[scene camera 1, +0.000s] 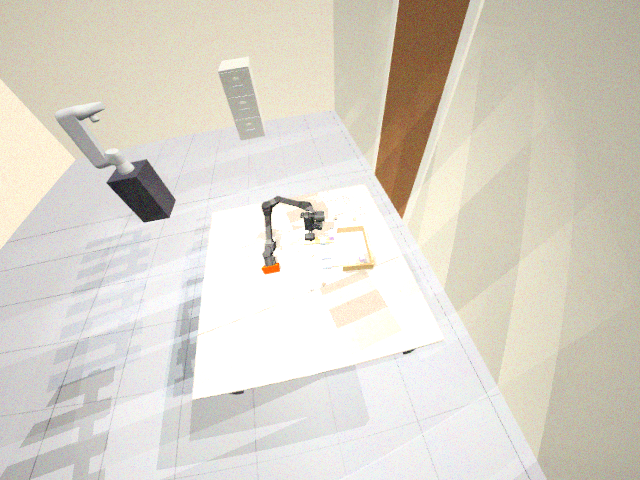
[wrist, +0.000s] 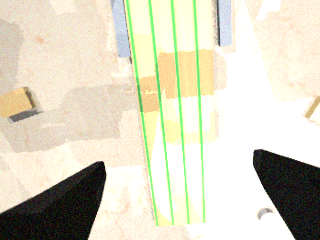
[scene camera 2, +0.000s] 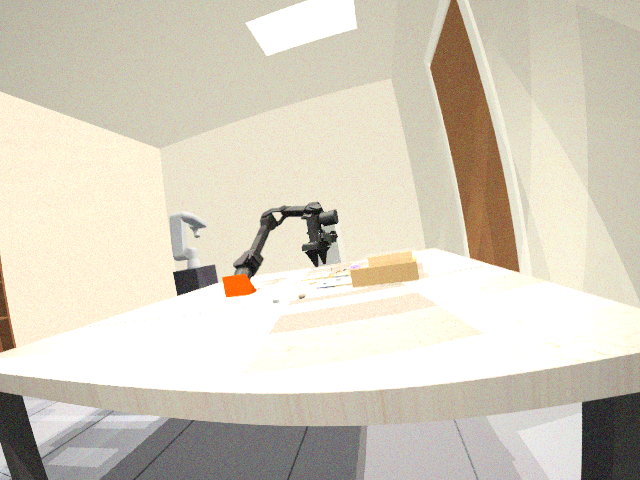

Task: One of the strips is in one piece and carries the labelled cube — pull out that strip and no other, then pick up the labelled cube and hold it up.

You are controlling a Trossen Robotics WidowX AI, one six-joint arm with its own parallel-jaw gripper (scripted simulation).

Labels:
same spot on shallow wooden tray: (scene camera 2: 399,265) = (scene camera 1: 366,265)

